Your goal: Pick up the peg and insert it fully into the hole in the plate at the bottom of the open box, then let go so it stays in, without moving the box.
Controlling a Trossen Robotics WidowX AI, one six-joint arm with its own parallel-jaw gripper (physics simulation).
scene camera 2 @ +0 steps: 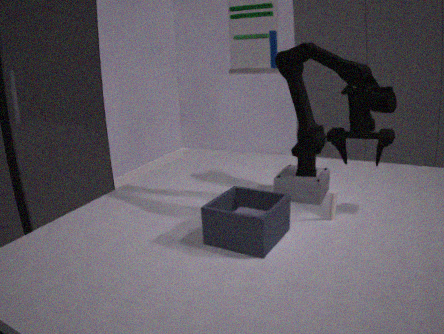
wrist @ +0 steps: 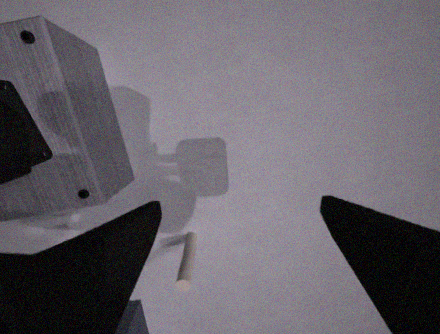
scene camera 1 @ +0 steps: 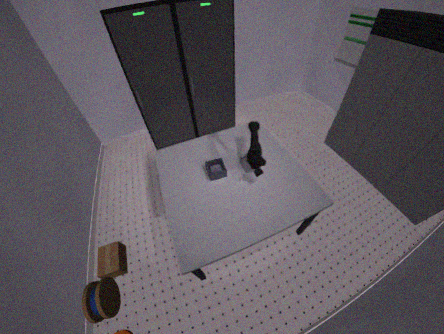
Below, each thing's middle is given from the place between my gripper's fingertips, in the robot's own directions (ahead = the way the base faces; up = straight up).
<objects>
My gripper is now 90 mm short of the pale round peg (wrist: 183, 282), 80 mm to the left of it and 90 mm above it. The rest, counted from my hand: blue-grey box (scene camera 2: 256, 236): 210 mm ahead, 290 mm to the right, 80 mm below.
</objects>
